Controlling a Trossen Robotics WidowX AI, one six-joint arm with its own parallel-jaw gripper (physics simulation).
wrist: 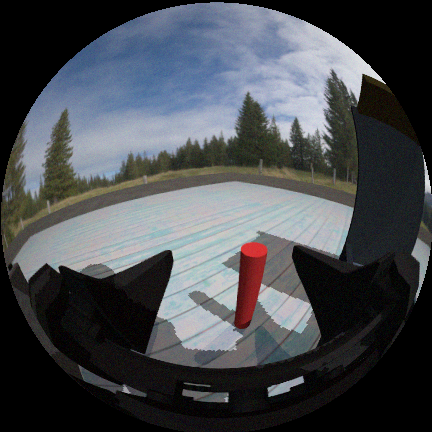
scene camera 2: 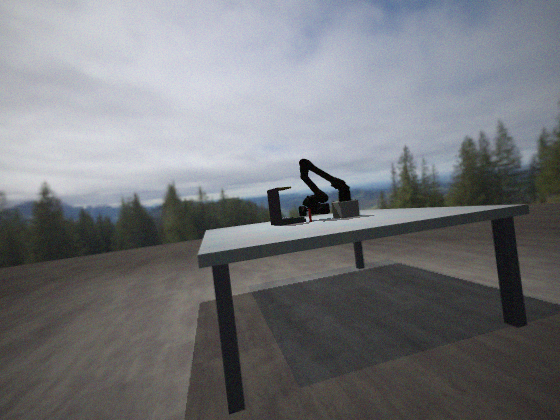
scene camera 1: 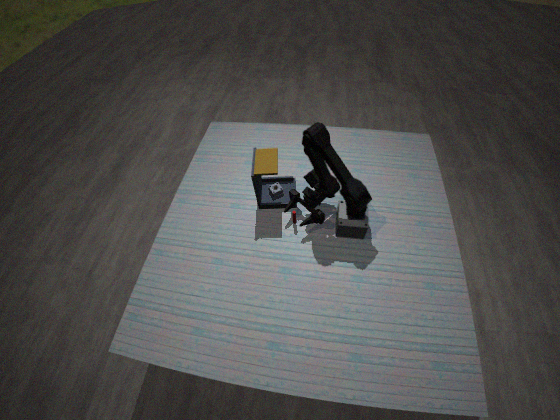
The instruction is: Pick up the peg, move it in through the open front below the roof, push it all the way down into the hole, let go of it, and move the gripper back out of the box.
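Pixels of known places: gripper, fingertip midpoint: [wrist: 234, 255] [scene camera 2: 309, 211] [scene camera 1: 291, 218]; arm's base, origin of the base link: [scene camera 2: 345, 200] [scene camera 1: 355, 212].
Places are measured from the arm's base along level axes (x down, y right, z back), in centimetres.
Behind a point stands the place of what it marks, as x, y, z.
Observation:
The red peg [scene camera 1: 294, 217] {5.0, 0.8, -24.3} [scene camera 2: 310, 215] {5.9, 0.7, -24.6} [wrist: 251, 285] {3.9, 1.9, -23.9} stands upright on the table beside the box. My gripper [scene camera 1: 293, 219] {3.7, -0.6, -25.4} [wrist: 234, 255] {3.7, -0.6, -25.4} is open, its fingers wide apart on either side of the peg. In the wrist view the peg shows between the fingers, nearer the right one, without contact that I can see. The box has a dark wall [scene camera 2: 275, 207] {-1.1, 13.5, -40.7} [wrist: 387, 190] {-2.1, 13.8, -39.8} and a yellow roof [scene camera 1: 266, 161] {-12.5, 16.0, -35.2} [wrist: 382, 100]. A light block with a dark hole [scene camera 1: 275, 189] {5.8, 16.4, -33.1} sits on its floor; that block does not show in the wrist view.
The box's low rim [scene camera 1: 278, 178] {6.9, 23.8, -32.2} runs along its far side in the first scene view. The arm's grey base [scene camera 1: 351, 228] {2.0, -6.1, -2.1} [scene camera 2: 346, 209] {5.0, -5.9, -4.1} stands on the table [scene camera 1: 300, 310] {9.8, -35.6, -21.7} [scene camera 2: 350, 235] {11.3, -60.5, -42.4}, to the right of the peg. Shadows of the arm and roof fall around the peg.

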